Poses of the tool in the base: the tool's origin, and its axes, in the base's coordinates. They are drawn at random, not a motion.
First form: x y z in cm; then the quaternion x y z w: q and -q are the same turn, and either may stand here.
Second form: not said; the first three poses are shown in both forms.
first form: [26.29 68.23 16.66 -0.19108 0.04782 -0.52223 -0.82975]
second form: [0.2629 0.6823 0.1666 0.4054 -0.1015 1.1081]
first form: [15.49 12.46 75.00 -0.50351 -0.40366 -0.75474 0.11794]
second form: [0.1549 0.1246 0.7500 -1.4731 -1.1809 -2.2080]
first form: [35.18 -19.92 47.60 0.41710 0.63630 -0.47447 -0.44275]
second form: [0.3518 -0.1992 0.4760 -1.0347 -1.5784 1.1770]
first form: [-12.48 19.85 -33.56 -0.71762 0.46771 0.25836 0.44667]
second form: [-0.1248 0.1985 -0.3356 -1.7770 1.1582 0.6398]
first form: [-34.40 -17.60 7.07 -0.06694 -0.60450 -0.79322 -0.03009]
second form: [-0.3440 -0.1760 0.0707 0.2064 1.8635 2.4453]
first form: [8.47 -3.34 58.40 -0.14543 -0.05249 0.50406 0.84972]
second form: [0.0847 -0.0334 0.5840 -0.3064 -0.1106 1.0619]
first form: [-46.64 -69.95 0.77 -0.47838 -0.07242 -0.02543 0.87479]
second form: [-0.4664 -0.6995 0.0077 -0.9988 -0.1512 -0.0531]
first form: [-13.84 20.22 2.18 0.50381 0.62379 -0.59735 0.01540]
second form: [-0.1384 0.2022 0.0218 1.5674 1.9407 -1.8584]
